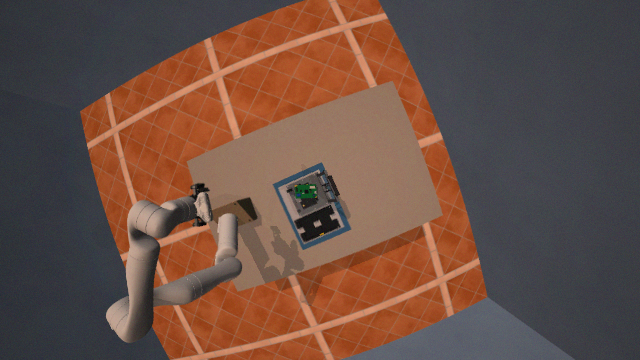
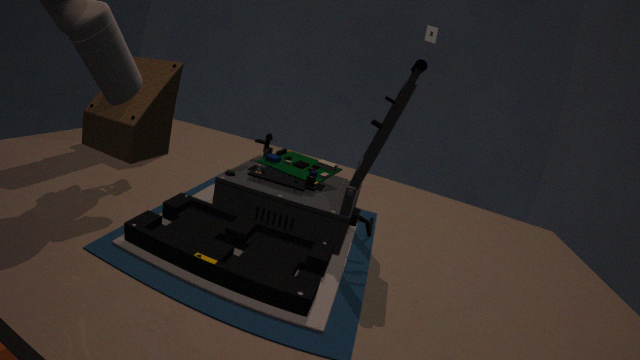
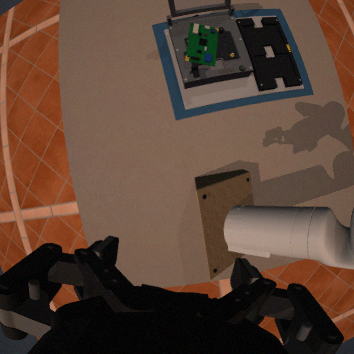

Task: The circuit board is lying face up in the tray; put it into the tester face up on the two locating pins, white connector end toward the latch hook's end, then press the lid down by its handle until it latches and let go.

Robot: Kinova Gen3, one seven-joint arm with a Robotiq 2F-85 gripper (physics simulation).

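Frame: origin at the arm's base, x ahead, y left, z up, level; centimetres.
Seen in the pictures: gripper, fingertip midpoint: (image 3: 175, 261); arm's base, origin of the base link: (image 1: 229, 219) (image 2: 124, 89) (image 3: 236, 226).
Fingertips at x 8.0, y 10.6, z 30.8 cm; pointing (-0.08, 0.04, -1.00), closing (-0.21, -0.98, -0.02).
Note:
Pixels of each thing's top centre, then the offset from my fingertips to it. Level surfaces: height alone.
- green circuit board, middle of its top: (image 2: 300, 155) (image 3: 202, 40) (image 1: 305, 191) dx +34.0, dy -5.4, dz -34.5 cm
- upright black latch hook, middle of its top: (image 2: 265, 132) (image 3: 195, 68) dx +25.9, dy -3.1, dz -33.1 cm
- blue mat, its level: dz -43.6 cm
- table, its level: dz -43.8 cm
The green circuit board (image 1: 306, 191) (image 2: 300, 165) (image 3: 202, 45) lies face up on the tester (image 2: 280, 200) (image 3: 227, 70). It is turned askew and off to one side of the black nest, and looks tilted. Its white connector end is toward the lid hinge, away from the upright black latch hook (image 2: 268, 142) (image 3: 195, 71). The locating pins cannot be made out clearly. The lid (image 2: 385, 130) stands open, with its handle knob (image 2: 420, 65) at the top. The black tray (image 1: 307, 227) (image 2: 175, 230) (image 3: 260, 40) holds no board. My gripper (image 1: 199, 205) (image 3: 175, 261) is open and empty, far from the tester.
A blue mat (image 1: 345, 228) (image 2: 345, 320) (image 3: 170, 95) lies under the tester and tray. The wooden wedge-shaped base (image 1: 243, 212) (image 2: 150, 107) (image 3: 215, 215) with the arm's lower link stands at one end of the table (image 1: 370, 130) (image 2: 450, 270) (image 3: 115, 150), close to my gripper.

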